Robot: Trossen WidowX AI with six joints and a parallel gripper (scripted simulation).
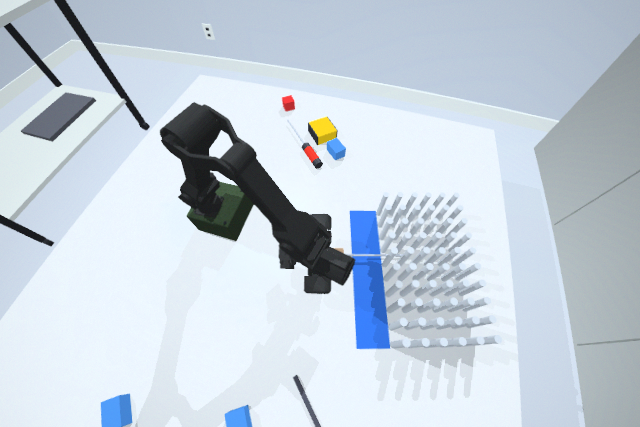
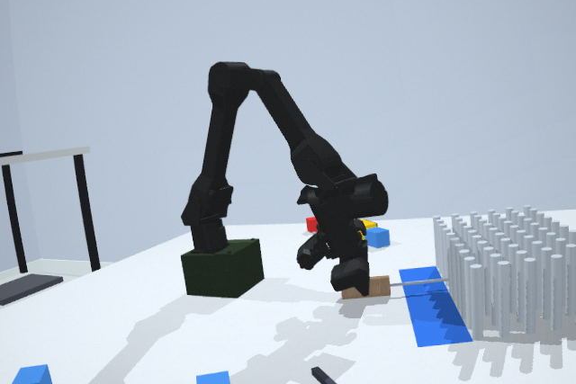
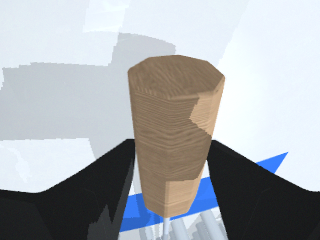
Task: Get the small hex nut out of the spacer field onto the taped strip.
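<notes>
The wooden-handled tool lies 10 cm ahead of my gripper tip and 2 cm to the left of it. Also, from my gripper tip: hex nut (21 cm ahead, 4 cm to the left, 1 cm below); blue taped strip (12 cm ahead, 2 cm to the right, 2 cm below); yellow block (45 cm to the left, 11 cm behind).
</notes>
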